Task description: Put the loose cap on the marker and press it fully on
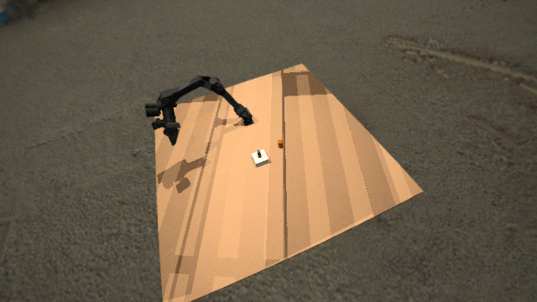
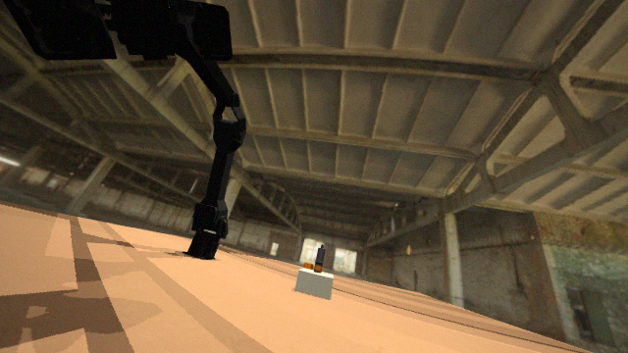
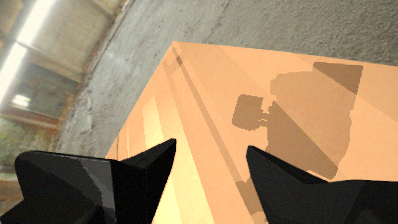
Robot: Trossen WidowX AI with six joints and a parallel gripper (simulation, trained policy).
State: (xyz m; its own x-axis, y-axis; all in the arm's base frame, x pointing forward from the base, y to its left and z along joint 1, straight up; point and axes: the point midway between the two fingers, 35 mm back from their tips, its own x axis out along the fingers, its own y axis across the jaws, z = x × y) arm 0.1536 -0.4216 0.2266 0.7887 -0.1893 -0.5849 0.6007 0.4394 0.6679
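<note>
The orange cap lies 54 cm to the left of my gripper tip, 18 cm below it and 11 cm ahead of it. Also, from my gripper tip: holder block: 40 cm to the left, 19 cm below, 15 cm ahead.
</note>
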